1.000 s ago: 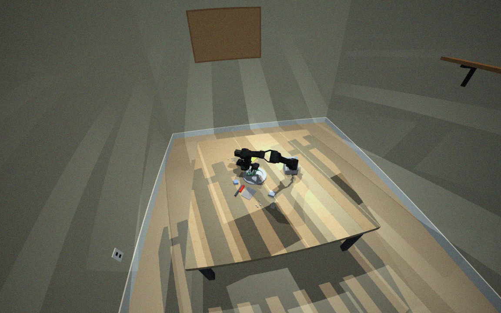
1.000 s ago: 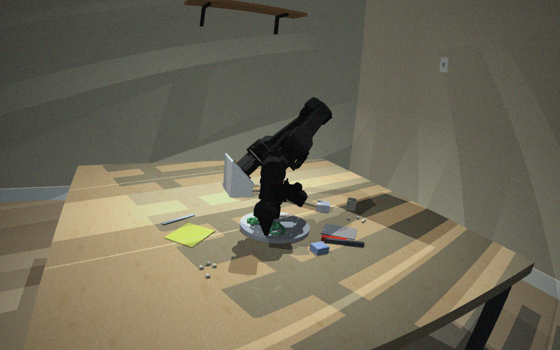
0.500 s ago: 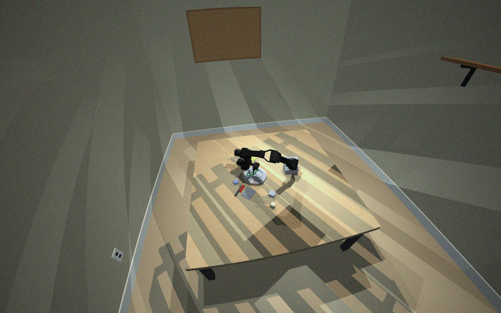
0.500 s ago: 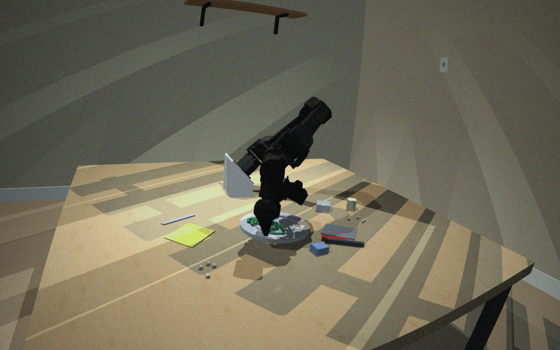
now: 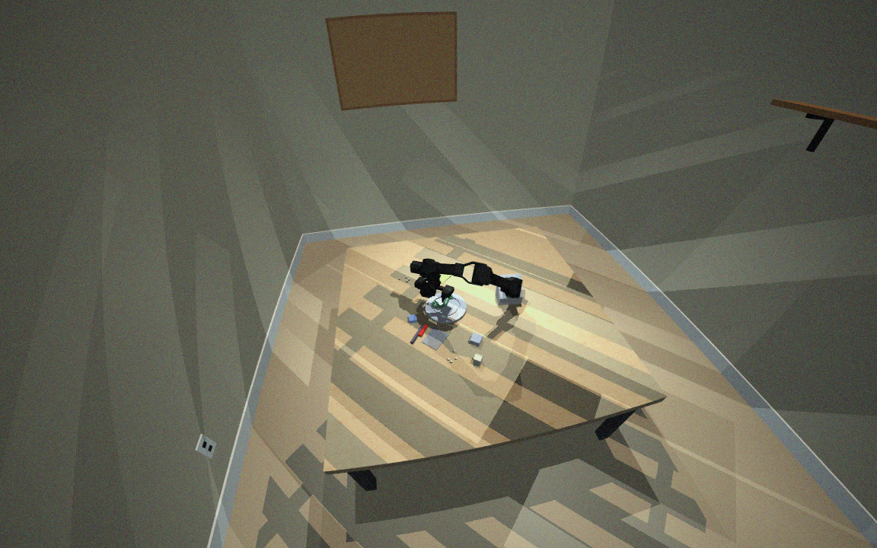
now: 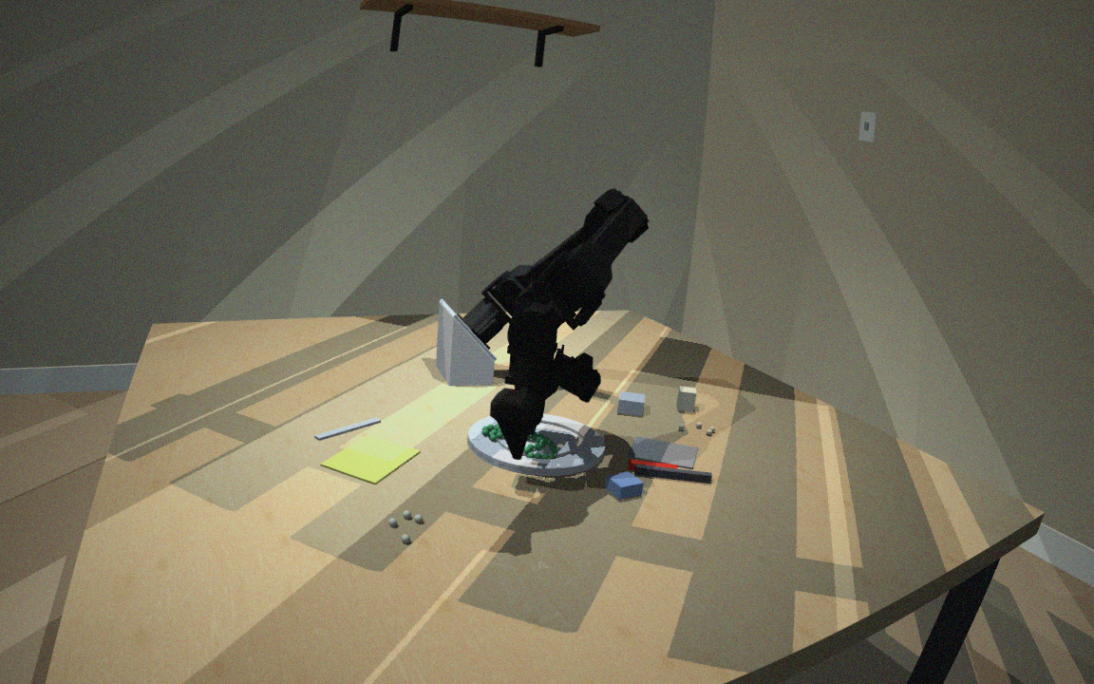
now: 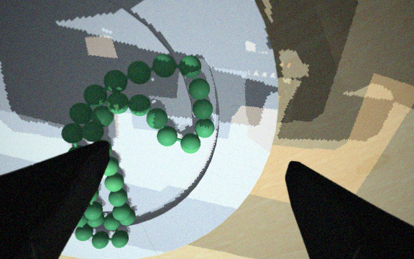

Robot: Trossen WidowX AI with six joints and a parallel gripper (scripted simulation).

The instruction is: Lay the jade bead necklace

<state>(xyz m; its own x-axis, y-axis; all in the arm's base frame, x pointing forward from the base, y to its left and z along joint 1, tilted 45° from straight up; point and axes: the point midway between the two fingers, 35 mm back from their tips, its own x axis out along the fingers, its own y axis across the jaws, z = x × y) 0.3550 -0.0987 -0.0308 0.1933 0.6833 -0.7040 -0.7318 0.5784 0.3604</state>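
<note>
The round grey bead board lies 5 cm to the left of my gripper tip, 4 cm behind it and 2 cm below it. The rest, counted from my gripper tip: yellow sheet (20 cm to the right, 7 cm behind, 2 cm below); then blue block (13 cm ahead, 8 cm to the left, 2 cm below); then red and black pen (16 cm to the left, 11 cm ahead, 2 cm below).
</note>
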